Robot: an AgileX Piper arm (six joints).
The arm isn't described. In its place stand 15 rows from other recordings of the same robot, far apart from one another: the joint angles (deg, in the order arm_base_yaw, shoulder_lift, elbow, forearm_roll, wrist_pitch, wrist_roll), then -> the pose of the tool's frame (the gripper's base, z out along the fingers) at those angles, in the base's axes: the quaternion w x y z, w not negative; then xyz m.
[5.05, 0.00, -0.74, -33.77, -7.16, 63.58] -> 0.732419, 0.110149, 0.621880, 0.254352, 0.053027, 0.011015, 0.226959
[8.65, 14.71, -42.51, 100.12, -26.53, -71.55] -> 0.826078, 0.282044, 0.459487, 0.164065, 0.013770, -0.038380, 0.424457
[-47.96, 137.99, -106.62, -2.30, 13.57, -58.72] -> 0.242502, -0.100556, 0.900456, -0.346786, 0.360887, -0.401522, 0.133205
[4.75, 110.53, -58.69, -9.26, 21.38, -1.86] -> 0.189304, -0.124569, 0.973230, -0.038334, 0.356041, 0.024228, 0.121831
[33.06, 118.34, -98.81, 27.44, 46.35, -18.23] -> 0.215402, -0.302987, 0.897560, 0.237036, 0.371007, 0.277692, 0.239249
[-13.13, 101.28, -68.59, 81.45, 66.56, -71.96] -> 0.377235, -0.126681, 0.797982, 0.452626, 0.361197, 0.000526, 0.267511
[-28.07, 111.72, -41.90, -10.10, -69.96, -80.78] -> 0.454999, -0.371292, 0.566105, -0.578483, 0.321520, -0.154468, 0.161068
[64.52, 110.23, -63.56, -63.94, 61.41, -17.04] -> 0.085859, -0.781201, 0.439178, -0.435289, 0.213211, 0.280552, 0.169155
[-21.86, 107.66, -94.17, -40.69, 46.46, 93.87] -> 0.412048, 0.676009, 0.604727, -0.086797, 0.381515, -0.199398, 0.306358
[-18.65, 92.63, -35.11, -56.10, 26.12, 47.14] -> 0.145606, 0.141371, 0.954459, -0.218679, 0.229579, -0.112581, 0.139274
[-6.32, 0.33, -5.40, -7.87, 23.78, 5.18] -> 0.615540, 0.046473, 0.783904, -0.066676, 0.048366, -0.010412, 0.207483
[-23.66, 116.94, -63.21, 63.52, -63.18, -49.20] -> 0.481308, 0.388856, 0.622200, -0.479584, 0.335903, -0.226533, 0.176306
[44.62, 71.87, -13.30, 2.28, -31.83, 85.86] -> 0.234206, 0.310068, 0.767599, 0.509703, 0.143626, 0.139051, 0.180959
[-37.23, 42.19, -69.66, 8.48, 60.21, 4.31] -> 0.515355, 0.301112, 0.798803, -0.075191, 0.083904, -0.049130, 0.452789
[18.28, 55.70, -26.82, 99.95, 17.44, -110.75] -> 0.551782, -0.283241, 0.767615, 0.161488, 0.174103, 0.085803, 0.265790
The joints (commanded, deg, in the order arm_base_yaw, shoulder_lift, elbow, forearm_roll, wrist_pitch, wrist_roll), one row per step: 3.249 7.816 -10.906 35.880 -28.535 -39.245; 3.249 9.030 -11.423 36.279 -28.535 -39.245; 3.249 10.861 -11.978 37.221 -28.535 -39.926; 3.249 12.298 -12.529 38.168 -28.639 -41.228; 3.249 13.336 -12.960 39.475 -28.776 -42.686; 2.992 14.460 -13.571 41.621 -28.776 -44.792; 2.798 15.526 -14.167 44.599 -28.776 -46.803; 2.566 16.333 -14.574 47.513 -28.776 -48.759; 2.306 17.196 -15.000 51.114 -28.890 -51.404; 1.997 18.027 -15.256 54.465 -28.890 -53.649; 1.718 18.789 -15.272 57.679 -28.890 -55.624; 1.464 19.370 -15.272 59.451 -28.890 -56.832
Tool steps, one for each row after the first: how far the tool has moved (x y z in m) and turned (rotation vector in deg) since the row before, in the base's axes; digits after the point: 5 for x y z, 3 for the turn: 0.00295 -0.00008 0.00173 0.355 0.718 0.054; 0.00497 -0.00029 0.00109 0.288 1.489 -0.218; 0.00373 -0.00045 0.00141 -0.207 1.175 -0.573; 0.00269 -0.00075 0.00091 0.029 0.942 -0.627; 0.00282 -0.00137 0.00122 0.293 1.190 -1.002; 0.00277 -0.00174 0.00066 1.201 1.194 -0.817; 0.00217 -0.00171 -0.00021 1.185 1.135 -0.812; 0.00226 -0.00213 -0.00058 1.273 1.385 -1.109; 0.00238 -0.00185 -0.00160 1.358 1.491 -0.904; 0.00236 -0.00166 -0.00292 1.451 1.586 -0.763; 0.00172 -0.00099 -0.00192 0.690 1.099 -0.543
